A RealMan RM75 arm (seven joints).
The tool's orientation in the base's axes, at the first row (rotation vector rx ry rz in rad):
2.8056 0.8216 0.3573
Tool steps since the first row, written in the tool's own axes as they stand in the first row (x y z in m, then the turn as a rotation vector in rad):
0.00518 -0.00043 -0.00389 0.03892 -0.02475 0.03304
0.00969 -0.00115 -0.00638 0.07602 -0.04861 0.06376
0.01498 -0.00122 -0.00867 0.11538 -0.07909 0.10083
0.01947 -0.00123 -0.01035 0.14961 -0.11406 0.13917
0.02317 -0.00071 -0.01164 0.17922 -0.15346 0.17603
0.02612 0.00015 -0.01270 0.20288 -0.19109 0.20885
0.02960 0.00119 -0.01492 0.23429 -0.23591 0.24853
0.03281 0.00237 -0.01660 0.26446 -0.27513 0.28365
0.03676 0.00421 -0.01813 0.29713 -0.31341 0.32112
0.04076 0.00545 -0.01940 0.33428 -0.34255 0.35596
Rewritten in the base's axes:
0.00291 0.00367 0.00450 0.02871 0.03794 -0.03091
0.00553 0.00704 0.00747 0.05572 0.07442 -0.05971
0.00916 0.01028 0.01056 0.08304 0.11686 -0.09583
0.01235 0.01296 0.01294 0.10428 0.16004 -0.13518
0.01527 0.01472 0.01494 0.11910 0.20451 -0.17506
0.01781 0.01575 0.01668 0.12881 0.24473 -0.21168
0.02054 0.01707 0.01966 0.14317 0.29434 -0.25530
0.02328 0.01806 0.02212 0.15805 0.33918 -0.29338
0.02700 0.01889 0.02473 0.17611 0.38434 -0.33302
0.03053 0.02022 0.02695 0.20167 0.42472 -0.36706

